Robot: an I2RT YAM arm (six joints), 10 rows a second.
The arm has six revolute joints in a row. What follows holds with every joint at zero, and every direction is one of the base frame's.
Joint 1 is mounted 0.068 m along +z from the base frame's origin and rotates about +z.
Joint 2 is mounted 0.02 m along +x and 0.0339 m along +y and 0.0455 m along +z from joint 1 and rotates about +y.
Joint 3 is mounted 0.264 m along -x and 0.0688 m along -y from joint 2 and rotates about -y.
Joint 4 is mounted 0.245 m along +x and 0.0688 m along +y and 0.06 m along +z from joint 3 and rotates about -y.
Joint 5 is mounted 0.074 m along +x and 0.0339 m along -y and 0.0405 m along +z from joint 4 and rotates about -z.
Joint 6 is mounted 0.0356 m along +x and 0.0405 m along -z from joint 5 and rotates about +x.
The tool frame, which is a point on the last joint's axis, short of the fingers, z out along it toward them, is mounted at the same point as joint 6; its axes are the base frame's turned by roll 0, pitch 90 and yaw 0 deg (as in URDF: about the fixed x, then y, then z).
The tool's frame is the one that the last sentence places.
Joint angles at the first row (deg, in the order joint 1, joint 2, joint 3, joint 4, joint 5, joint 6):
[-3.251 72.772 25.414 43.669 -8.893 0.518]
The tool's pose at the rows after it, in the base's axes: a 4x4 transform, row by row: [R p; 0 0 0 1], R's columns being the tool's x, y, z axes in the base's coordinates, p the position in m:
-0.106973 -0.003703 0.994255 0.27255; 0.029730 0.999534 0.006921 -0.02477; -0.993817 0.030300 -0.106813 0.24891; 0 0 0 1
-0.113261 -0.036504 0.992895 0.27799; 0.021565 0.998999 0.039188 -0.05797; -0.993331 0.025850 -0.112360 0.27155; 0 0 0 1
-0.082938 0.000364 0.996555 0.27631; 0.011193 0.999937 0.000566 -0.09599; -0.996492 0.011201 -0.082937 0.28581; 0 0 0 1
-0.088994 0.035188 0.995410 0.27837; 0.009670 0.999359 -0.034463 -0.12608; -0.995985 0.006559 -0.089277 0.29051; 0 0 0 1
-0.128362 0.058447 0.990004 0.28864; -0.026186 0.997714 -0.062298 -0.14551; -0.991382 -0.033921 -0.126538 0.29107; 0 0 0 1
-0.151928 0.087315 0.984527 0.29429; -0.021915 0.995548 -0.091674 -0.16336; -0.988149 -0.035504 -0.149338 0.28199; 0 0 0 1
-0.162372 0.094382 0.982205 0.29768; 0.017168 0.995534 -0.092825 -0.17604; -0.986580 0.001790 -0.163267 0.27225; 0 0 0 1
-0.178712 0.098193 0.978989 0.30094; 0.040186 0.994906 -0.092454 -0.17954; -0.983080 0.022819 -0.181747 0.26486; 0 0 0 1
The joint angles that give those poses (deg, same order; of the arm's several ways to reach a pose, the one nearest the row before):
[-6.022 71.095 33.335 31.590 -6.384 1.058]
[-13.748 71.692 39.454 25.528 -15.904 -0.356]
[-21.735 73.146 43.086 24.939 -21.689 -1.253]
[-27.200 76.158 46.557 23.942 -25.110 -2.030]
[-29.488 80.150 50.833 21.246 -25.664 -5.474]
[-31.698 83.760 52.386 21.805 -26.060 -6.293]
[-33.325 86.594 53.056 22.929 -27.520 -4.842]
[-33.519 88.139 53.267 23.036 -27.616 -4.219]

